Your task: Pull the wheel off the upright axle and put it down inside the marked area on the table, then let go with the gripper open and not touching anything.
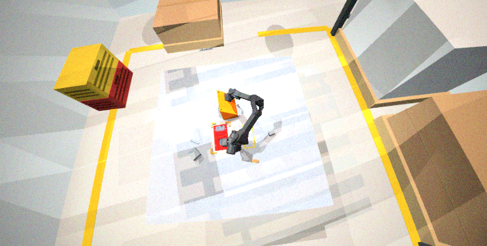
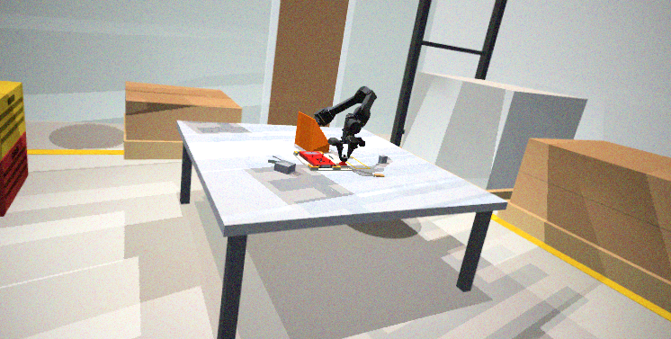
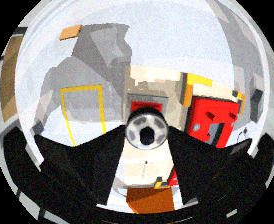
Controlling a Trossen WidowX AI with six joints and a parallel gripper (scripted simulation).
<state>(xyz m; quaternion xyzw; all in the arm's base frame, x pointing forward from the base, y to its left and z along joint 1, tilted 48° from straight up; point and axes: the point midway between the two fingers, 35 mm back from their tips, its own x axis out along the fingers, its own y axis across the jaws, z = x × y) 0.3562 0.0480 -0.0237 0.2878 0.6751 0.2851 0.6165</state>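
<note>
Right now the wheel is right at my gripper tip.
</note>
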